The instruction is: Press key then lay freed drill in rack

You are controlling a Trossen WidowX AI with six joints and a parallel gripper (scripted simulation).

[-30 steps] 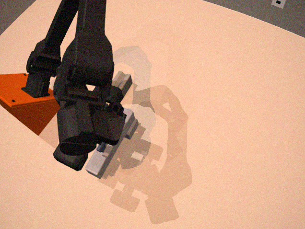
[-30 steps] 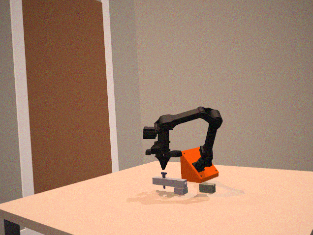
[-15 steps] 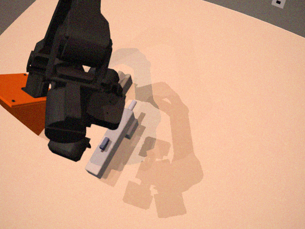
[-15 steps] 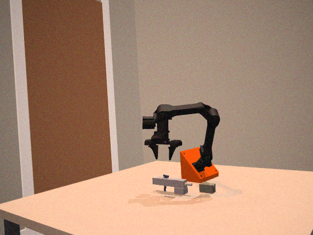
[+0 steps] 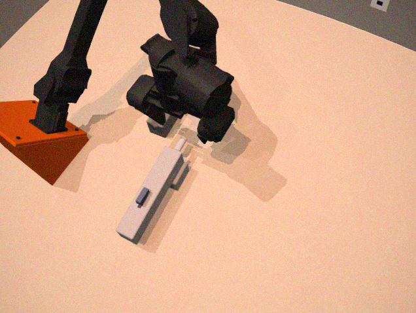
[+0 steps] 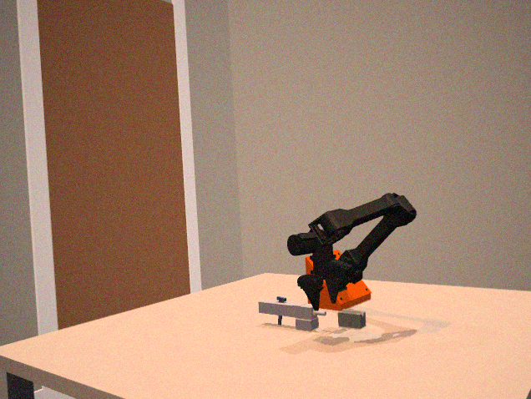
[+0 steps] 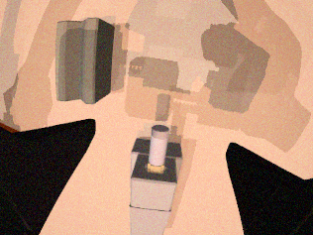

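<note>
The drill lies 70 mm to the right of my gripper tip and 20 mm below it. Round my gripper tip: small blue key 150 mm to the right, 20 mm below, 10 mm ahead; then long grey housing 120 mm to the right, 30 mm below, 10 mm ahead; then grey rack 80 mm behind, 50 mm below, 30 mm to the left.
</note>
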